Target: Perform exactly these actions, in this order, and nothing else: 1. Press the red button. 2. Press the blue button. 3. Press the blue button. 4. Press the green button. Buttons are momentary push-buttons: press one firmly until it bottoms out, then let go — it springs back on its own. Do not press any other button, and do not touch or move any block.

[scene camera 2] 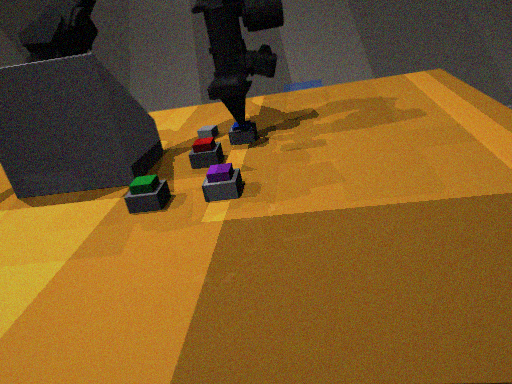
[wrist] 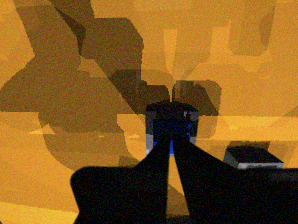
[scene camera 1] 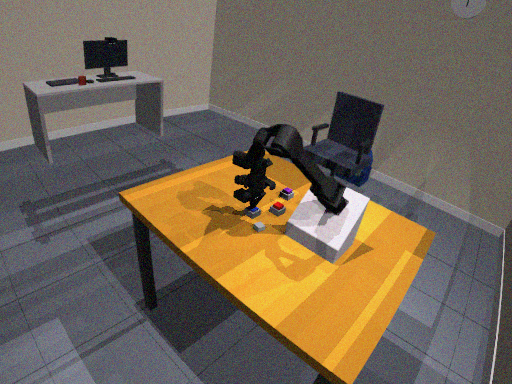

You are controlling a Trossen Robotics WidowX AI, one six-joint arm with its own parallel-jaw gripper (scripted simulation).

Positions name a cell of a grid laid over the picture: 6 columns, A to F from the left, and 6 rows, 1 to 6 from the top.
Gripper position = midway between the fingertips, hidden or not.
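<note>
Scene camera 2 shows my gripper (scene camera 2: C2), and scene camera 1 shows my gripper (scene camera 1: C4) too. In the wrist view I see my gripper (wrist: D4) again, and there's a blue button (wrist: D4).
</note>
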